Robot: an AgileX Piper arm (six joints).
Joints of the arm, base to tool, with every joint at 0 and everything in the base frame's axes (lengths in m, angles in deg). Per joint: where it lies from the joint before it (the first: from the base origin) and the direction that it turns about. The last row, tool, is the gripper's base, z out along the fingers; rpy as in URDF.
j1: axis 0 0 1 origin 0 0 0.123
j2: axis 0 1 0 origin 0 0 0
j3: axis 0 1 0 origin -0.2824 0 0.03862
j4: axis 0.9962 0 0.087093 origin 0.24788 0 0.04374
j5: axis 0 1 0 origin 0 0 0
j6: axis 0.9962 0 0.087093 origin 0.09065 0 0.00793
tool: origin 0 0 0 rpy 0 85.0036 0
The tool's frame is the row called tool.
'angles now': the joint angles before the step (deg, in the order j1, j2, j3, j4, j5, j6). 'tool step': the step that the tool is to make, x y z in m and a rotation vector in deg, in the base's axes. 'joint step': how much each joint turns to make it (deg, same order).
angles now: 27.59, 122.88, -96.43, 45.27, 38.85, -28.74
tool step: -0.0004, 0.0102, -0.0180, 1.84, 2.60, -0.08
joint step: 0.82, 2.51, -0.01, 4.18, -0.52, -1.55
